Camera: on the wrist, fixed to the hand. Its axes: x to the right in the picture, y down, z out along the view.
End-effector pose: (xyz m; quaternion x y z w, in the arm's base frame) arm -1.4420 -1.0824 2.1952 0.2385 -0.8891 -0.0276 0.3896
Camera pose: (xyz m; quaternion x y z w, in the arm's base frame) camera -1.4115 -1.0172 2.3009 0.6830 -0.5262 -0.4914 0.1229
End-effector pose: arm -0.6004 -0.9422 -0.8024 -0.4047 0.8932 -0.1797 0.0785
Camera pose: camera -0.6954 -0.8916 -0.7334 -0.9279 0.3653 0.0674 0.0322
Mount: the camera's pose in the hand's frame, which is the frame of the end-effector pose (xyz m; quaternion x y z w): 0.0250 0.0702 -0.1039 -0.1856 -0.1941 -0.6698 0.6922
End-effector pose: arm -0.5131 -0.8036 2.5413 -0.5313 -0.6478 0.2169 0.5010
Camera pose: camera -0.3870 -0.7831 2.5366 0.0152 -0.9418 -0.2026 0.2677
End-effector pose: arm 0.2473 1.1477 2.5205 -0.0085 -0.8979 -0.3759 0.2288
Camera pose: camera 0.2801 1.1236 2.6417 -0.4801 0.6019 0.5785 0.2693
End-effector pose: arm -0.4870 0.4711 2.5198 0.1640 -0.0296 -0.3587 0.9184
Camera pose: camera -0.4050 0.5318 2.4427 -0.1067 -0.0223 -0.9009 0.4202
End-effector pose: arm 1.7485 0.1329 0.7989 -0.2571 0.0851 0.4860 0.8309
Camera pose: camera 1.7128 0.1268 0.6763 -0.2949 -0.3648 -0.1544 0.8695
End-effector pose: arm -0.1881 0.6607 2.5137 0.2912 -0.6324 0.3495 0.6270
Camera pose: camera -0.1846 0.7875 2.5300 0.5766 -0.4293 -0.3520 0.5994
